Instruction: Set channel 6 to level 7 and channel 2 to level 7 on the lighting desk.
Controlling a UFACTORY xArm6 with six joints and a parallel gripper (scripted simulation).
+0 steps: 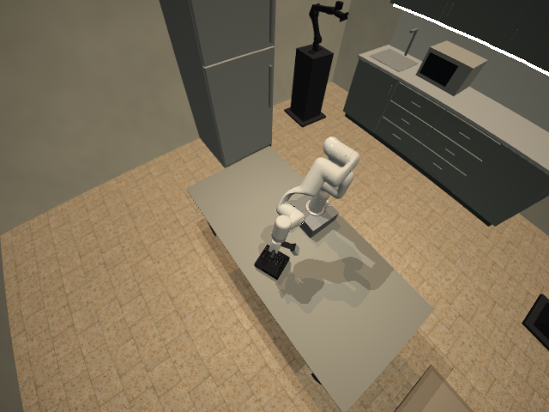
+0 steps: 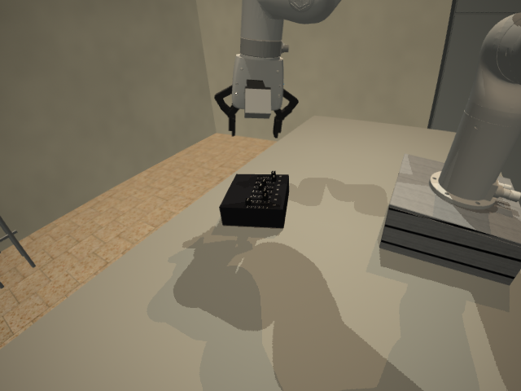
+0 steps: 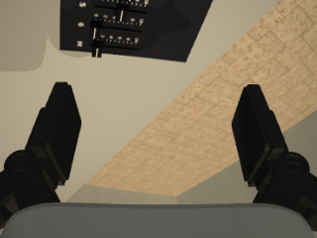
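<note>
Right now my hand is 3 cm past the channel 2 fader cap, 3 cm to the right of it and 14 cm above it. The rest, counted from my hand: channel 6 fader cap 1 cm behind, 6 cm to the right, 14 cm below; then channel 1 fader cap 1 cm behind, 6 cm to the left, 14 cm below.
</note>
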